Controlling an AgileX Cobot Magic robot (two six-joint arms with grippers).
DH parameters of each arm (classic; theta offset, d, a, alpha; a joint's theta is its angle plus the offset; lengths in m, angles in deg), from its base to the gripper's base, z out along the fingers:
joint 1: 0 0.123 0 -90
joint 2: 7.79 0 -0.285 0
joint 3: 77.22 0 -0.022 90
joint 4: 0 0.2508 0 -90
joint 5: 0 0 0.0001 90
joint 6: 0 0.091 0 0
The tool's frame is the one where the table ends.
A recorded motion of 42 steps. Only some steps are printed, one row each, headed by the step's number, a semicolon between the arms.
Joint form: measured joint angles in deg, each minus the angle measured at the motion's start. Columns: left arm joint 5, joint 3, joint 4, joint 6, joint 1, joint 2; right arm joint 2, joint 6, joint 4, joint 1, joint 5, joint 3.
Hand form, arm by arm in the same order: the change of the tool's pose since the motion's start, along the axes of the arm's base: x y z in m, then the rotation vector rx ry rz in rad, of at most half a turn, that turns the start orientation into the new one. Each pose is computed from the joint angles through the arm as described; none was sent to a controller.
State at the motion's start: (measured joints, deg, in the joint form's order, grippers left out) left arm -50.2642 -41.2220 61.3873 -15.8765 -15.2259 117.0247; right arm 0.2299 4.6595 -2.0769 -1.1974 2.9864 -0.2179
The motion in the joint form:
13: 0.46 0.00 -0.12 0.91 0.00 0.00; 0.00 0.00 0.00 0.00 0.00 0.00
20: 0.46 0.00 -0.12 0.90 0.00 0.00; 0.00 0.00 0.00 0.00 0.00 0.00
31: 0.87 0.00 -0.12 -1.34 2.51 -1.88; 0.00 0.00 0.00 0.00 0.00 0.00
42: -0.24 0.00 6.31 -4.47 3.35 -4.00; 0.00 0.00 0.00 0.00 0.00 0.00
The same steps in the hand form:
13: 0.0002 0.0004 -0.0006 0.0125 -0.0105 -0.0034; 0.0000 0.0000 0.0000 0.0000 0.0000 0.0000
20: 0.0002 0.0004 -0.0006 0.0125 -0.0103 -0.0033; 0.0000 0.0000 0.0000 0.0000 0.0000 0.0000
31: 0.0073 0.0134 0.0093 -0.0038 -0.0092 0.0616; 0.0000 0.0000 0.0000 0.0000 0.0000 0.0000
42: 0.0028 0.0146 0.0198 -0.0097 -0.0155 -0.0085; 0.0000 0.0000 0.0000 0.0000 0.0000 0.0000

